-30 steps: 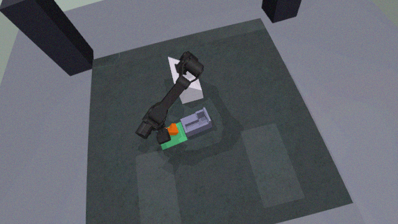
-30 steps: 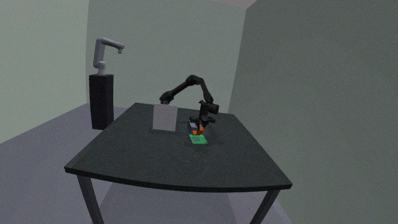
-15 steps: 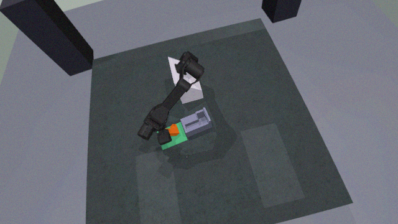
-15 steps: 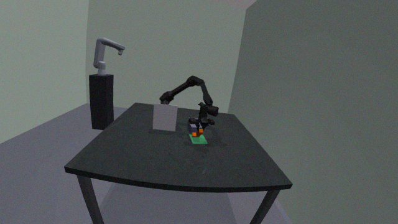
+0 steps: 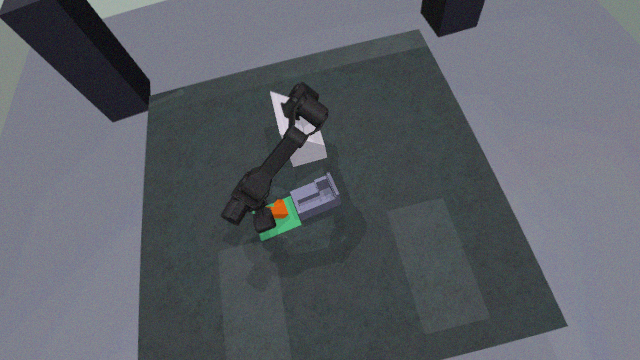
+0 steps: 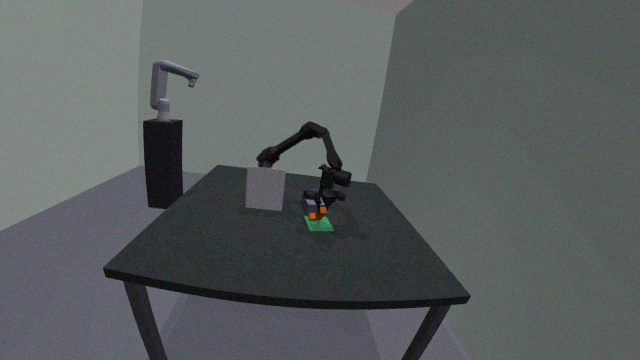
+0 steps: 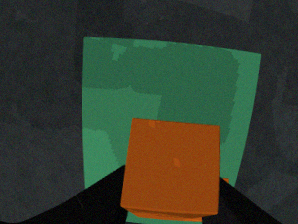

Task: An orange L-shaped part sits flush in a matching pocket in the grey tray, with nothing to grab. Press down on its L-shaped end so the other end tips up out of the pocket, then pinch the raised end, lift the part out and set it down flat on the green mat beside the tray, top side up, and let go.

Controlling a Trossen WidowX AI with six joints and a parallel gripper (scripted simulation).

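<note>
My gripper tip is 20 mm past the orange L-shaped part, 30 mm to the right of it and 30 mm above it. Also, from my gripper tip: green mat 20 mm to the left, 90 mm below.
</note>
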